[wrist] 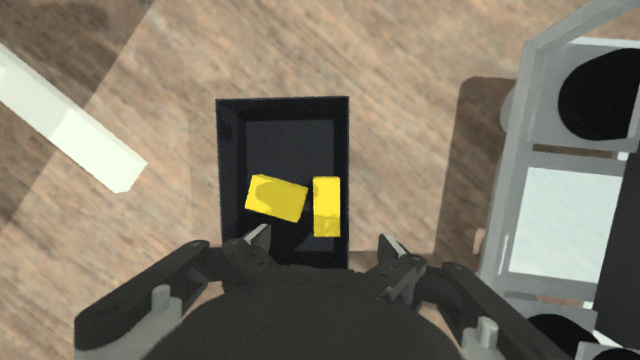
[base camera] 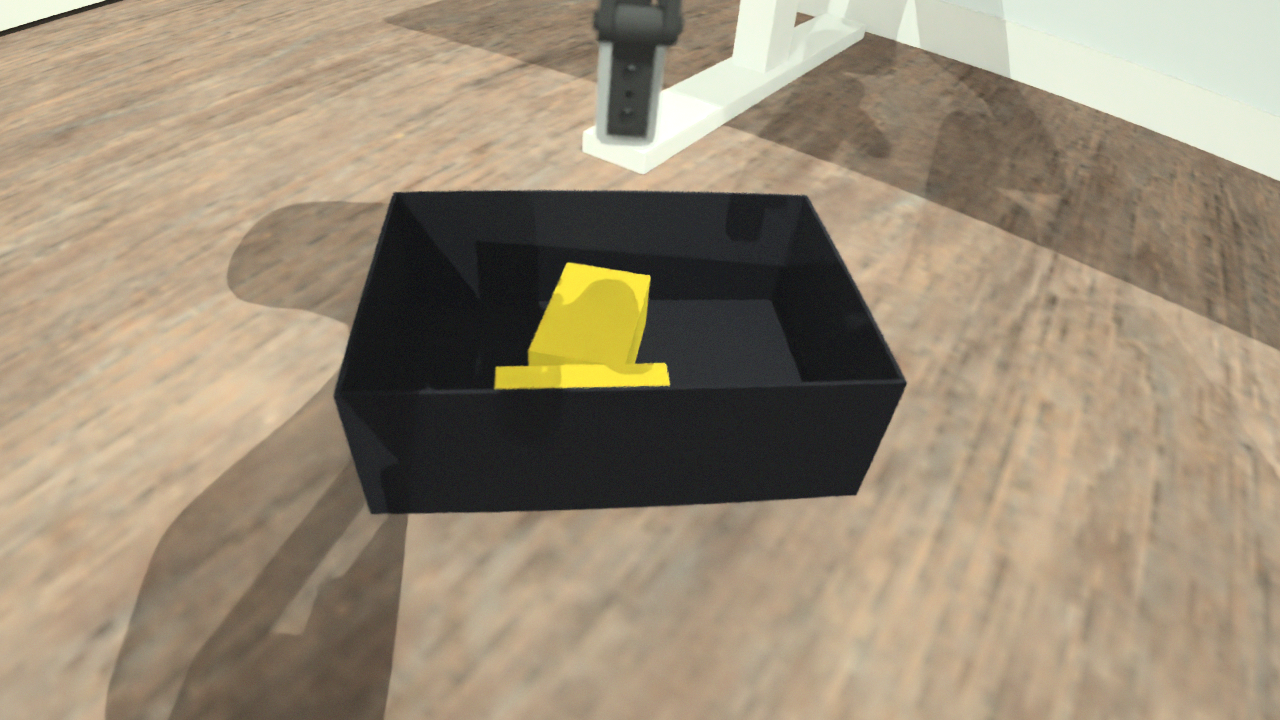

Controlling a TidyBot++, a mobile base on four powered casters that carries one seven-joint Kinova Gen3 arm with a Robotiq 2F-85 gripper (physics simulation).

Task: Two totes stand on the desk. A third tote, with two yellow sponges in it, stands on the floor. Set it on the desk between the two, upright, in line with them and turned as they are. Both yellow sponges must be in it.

Labels:
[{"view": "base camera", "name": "my gripper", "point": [623, 94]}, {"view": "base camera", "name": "yellow sponge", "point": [596, 316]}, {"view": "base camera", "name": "yellow sponge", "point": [652, 374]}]

